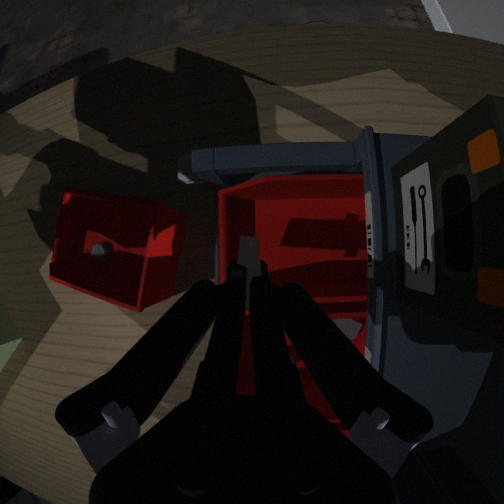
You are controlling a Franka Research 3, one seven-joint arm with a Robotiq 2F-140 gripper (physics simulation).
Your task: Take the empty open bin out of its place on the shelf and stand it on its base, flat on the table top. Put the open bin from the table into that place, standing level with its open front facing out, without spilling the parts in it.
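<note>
A red open bin sits in the dark blue-grey shelf and looks empty inside, with only shadows on its floor. A second red open bin stands on the wooden table to the left, with a small grey part in it. My gripper is shut, its fingertips together at the top of the shelf bin's left wall. A red strip shows between the finger links lower down. I cannot see anything clamped between the tips.
A dark green tool case with orange corners and a tool label rests on the shelf at the right. A pale green object shows at the left edge. The table's curved far edge runs along the top.
</note>
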